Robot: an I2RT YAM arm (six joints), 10 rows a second.
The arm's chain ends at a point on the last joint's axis. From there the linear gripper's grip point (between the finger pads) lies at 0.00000 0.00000 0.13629 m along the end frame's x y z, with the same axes.
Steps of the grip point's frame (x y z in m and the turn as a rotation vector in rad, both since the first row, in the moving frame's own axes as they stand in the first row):
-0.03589 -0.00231 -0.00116 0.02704 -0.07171 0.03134
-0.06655 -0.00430 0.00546 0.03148 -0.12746 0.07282
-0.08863 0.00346 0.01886 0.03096 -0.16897 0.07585
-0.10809 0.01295 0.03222 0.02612 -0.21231 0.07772
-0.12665 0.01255 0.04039 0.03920 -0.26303 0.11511
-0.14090 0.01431 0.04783 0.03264 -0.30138 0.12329
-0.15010 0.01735 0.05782 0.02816 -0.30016 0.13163
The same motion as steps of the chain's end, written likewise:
-0.02619 0.00152 -0.00076 0.02704 -0.07171 0.03134
-0.04940 0.00061 0.00663 0.03148 -0.12746 0.07282
-0.06590 0.00853 0.02087 0.03096 -0.16897 0.07585
-0.07954 0.01760 0.03532 0.02612 -0.21231 0.07772
-0.09161 0.01987 0.04518 0.03920 -0.26303 0.11511
-0.10083 0.02119 0.05404 0.03264 -0.30138 0.12329
-0.11018 0.02379 0.06396 0.02816 -0.30016 0.13163

